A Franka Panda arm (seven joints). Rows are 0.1 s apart.
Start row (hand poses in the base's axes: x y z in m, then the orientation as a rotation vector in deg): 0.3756 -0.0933 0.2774 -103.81 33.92 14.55
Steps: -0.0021 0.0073 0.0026 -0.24 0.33 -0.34; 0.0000 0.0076 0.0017 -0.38 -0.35 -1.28; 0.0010 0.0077 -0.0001 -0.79 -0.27 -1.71; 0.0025 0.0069 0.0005 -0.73 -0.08 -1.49; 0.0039 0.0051 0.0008 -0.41 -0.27 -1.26; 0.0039 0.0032 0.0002 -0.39 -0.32 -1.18; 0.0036 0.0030 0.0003 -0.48 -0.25 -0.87; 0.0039 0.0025 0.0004 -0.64 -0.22 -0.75; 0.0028 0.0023 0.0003 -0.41 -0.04 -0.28
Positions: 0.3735 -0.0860 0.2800 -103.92 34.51 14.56; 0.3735 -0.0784 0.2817 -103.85 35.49 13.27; 0.3745 -0.0707 0.2816 -104.01 37.00 11.65; 0.3770 -0.0638 0.2821 -104.17 38.43 10.36; 0.3809 -0.0587 0.2829 -104.09 39.45 9.15; 0.3848 -0.0555 0.2831 -104.01 40.36 7.95; 0.3884 -0.0525 0.2834 -104.13 41.05 6.99; 0.3923 -0.0500 0.2838 -104.44 41.68 6.08; 0.3951 -0.0477 0.2841 -104.72 41.98 5.72
